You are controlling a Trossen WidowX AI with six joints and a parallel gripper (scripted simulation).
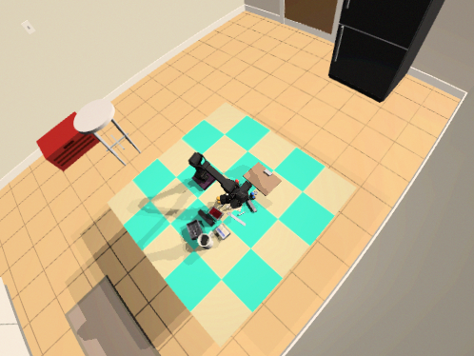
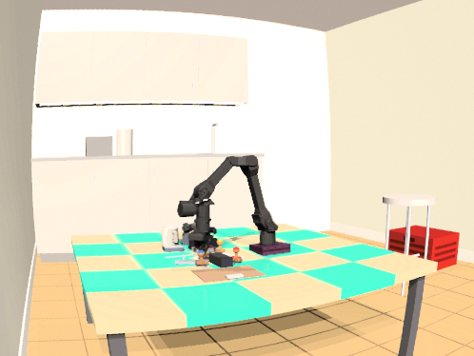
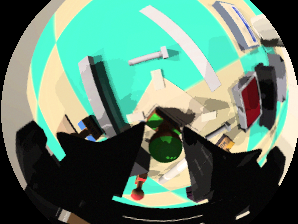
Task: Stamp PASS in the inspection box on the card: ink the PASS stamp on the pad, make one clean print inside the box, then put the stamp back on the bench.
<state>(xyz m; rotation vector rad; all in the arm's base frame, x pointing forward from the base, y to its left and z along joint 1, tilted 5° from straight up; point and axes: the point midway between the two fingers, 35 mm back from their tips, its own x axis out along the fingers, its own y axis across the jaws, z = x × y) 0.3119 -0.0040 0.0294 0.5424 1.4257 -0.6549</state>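
Now: gripper tip 70 mm short of the ruler, 80 mm to the left of it and 20 mm above it. The rest, counted from my gripper tip: green-knobbed stamp (right at my gripper tip); then black block (20 mm behind, 110 mm to the left); then orange-knobbed stamp (110 mm behind, 60 mm to the right).
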